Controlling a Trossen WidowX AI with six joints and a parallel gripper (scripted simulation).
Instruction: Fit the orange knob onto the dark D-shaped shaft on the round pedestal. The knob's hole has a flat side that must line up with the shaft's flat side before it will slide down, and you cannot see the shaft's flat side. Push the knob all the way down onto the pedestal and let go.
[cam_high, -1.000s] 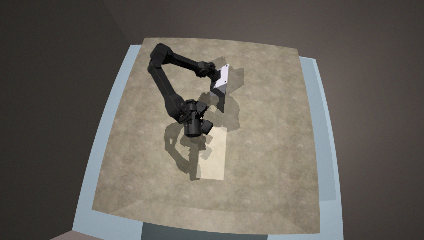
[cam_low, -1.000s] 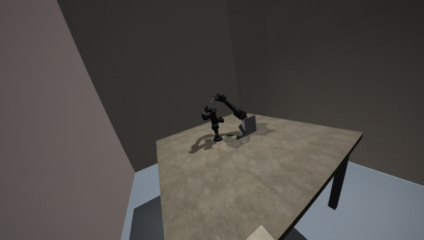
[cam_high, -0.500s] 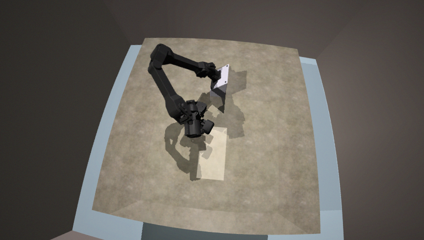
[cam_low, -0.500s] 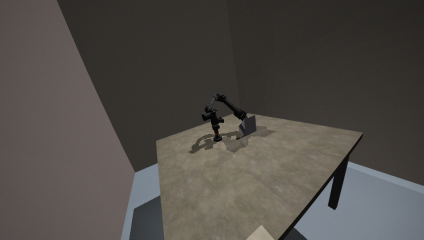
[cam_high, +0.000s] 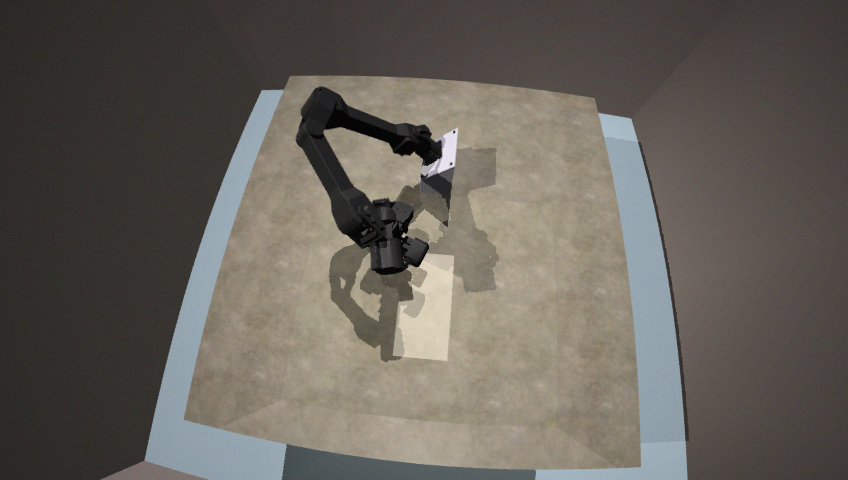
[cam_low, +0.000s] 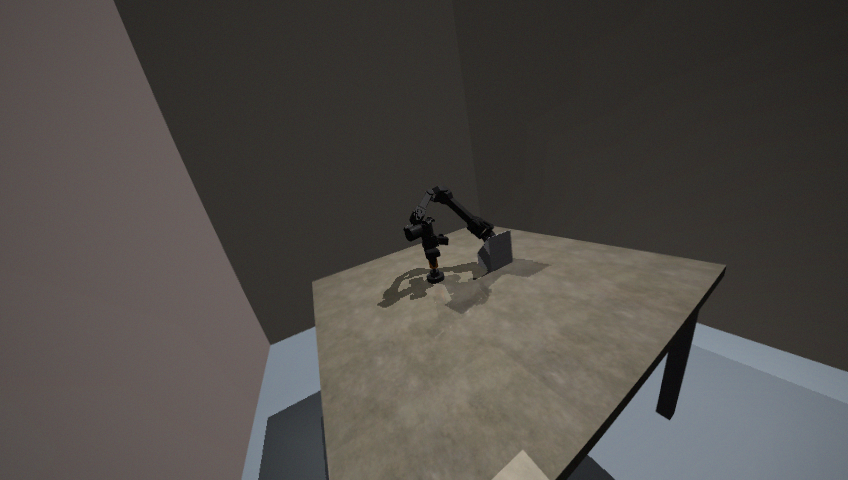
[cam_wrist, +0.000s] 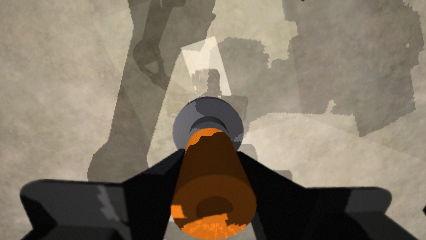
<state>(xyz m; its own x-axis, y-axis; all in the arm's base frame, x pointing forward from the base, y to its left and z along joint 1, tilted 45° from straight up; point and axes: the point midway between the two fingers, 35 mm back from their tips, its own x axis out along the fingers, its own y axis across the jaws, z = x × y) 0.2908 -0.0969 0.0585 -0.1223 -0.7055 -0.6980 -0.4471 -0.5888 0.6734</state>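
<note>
Now: gripper tip 20 mm below the orange knob. From my gripper tip the other things lie so: pedestal 40 mm below.
</note>
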